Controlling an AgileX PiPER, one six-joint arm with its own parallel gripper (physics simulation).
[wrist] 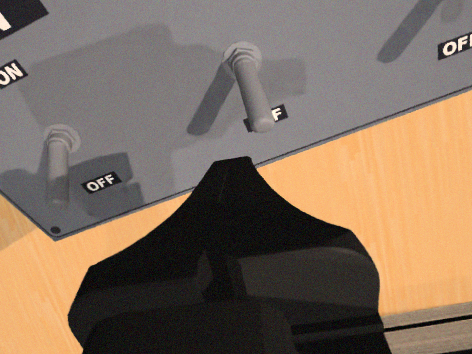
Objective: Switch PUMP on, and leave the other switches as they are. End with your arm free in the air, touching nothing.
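The PUMP lever (252, 95), a grey stick on a round nut, is in the upper middle of the wrist view. It leans down toward its OFF label (278, 114), which it partly covers. Its name plate is out of view. My gripper (235, 182) is shut, with black fingertips together and nothing seen between them. The tips show just below and left of the lever's free end, with a visible gap. The FAN lever (58, 167) at the left also points down, beside its own OFF label (101, 182).
The grey panel (150, 105) spans the upper view, its lower edge running up to the right. A screw (55, 230) marks its left corner. Another switch's shadow and OFF label (456, 45) show at upper right. The wooden table (410, 200) lies below the panel.
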